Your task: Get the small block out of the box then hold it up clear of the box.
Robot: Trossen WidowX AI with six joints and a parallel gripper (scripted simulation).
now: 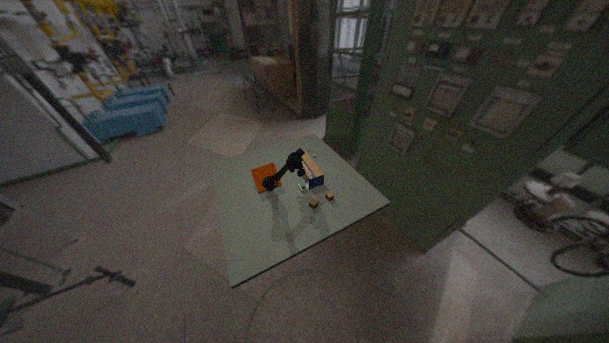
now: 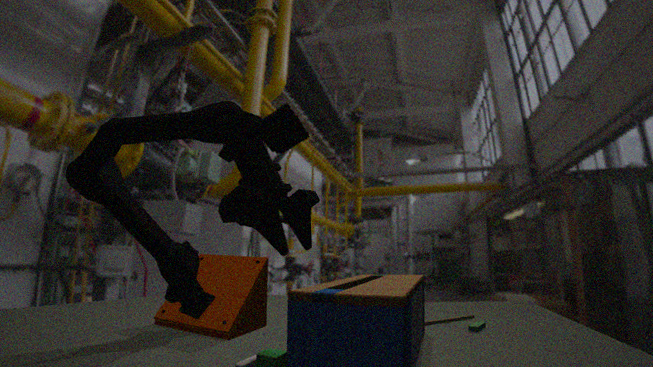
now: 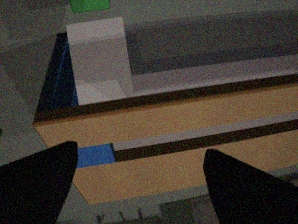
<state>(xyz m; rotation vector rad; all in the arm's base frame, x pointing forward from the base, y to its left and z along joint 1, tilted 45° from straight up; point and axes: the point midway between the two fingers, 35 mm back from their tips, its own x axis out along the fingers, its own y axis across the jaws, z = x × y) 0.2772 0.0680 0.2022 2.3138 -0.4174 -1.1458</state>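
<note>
The green block is 16 cm below my gripper tip, 3 cm to the right of it and 2 cm behind it. Round my gripper tip: thin brown strip (45 cm to the left, 18 cm below, 17 cm ahead); box (13 cm to the left, 12 cm below, 4 cm ahead).
</note>
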